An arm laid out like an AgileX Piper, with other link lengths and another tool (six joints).
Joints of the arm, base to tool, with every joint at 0 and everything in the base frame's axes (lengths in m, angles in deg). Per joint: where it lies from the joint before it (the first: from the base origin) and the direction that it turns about. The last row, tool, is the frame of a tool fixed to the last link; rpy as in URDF.
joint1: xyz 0 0 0.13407 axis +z
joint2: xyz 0 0 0 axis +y
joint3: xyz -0.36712 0 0.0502 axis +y
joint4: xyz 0.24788 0 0.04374 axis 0.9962 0 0.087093
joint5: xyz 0 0 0 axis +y
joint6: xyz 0.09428 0 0.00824 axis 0.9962 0 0.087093
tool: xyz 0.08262 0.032 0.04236 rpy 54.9 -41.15 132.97
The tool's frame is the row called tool.
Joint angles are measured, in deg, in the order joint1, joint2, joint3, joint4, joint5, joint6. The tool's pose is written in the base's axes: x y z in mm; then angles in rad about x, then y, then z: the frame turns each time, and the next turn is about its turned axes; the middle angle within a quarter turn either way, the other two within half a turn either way. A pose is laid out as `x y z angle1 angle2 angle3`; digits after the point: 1 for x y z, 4 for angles.
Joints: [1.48, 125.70, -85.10, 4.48, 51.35, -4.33]
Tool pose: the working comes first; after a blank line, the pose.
Where each joint sits with the arm in this pose, in the base's axes (m; each line is computed from the numbers above, not from the rounded line before):
joint1: 0.0000 0.0000 0.1341
joint2: 0.0000 0.0000 0.1341
joint3: 0.2549 0.0066 0.4029
joint4: 0.4715 0.0122 0.2748
joint5: 0.4715 0.0122 0.2748
joint6: 0.4765 0.0181 0.1805
the tool: 0.5142 0.0572 0.0986

514.2 57.2 98.6 -2.7473 0.3976 -0.7984
